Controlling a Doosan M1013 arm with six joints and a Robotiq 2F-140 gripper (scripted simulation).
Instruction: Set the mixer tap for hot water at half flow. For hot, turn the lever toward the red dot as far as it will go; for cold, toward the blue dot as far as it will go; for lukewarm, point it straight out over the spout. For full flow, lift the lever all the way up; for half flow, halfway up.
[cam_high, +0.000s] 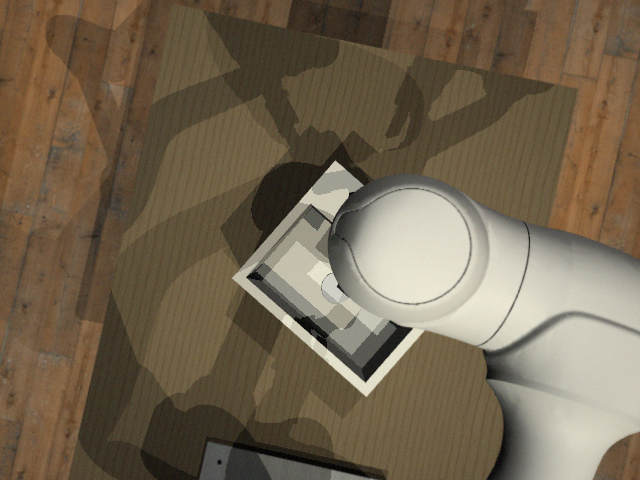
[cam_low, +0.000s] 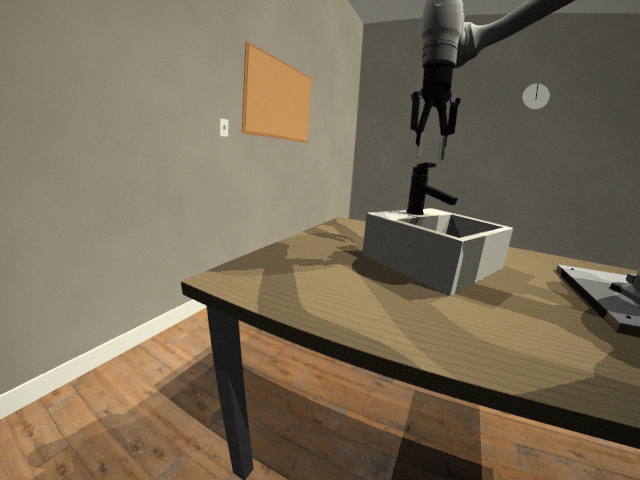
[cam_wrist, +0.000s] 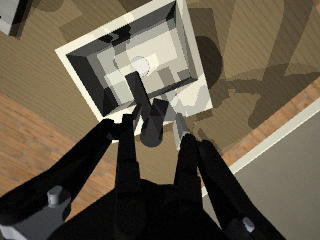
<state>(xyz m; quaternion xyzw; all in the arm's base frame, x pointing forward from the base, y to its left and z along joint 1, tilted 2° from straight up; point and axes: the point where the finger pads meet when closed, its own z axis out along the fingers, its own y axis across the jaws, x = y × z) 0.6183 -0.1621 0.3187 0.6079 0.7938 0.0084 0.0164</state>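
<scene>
Now: the lever 50 mm below my hand and 20 mm to the right of it. The rest, counted from my hand: black mixer tap: 100 mm below, 40 mm to the right; white sink: 280 mm below, 80 mm behind, 20 mm to the left.
</scene>
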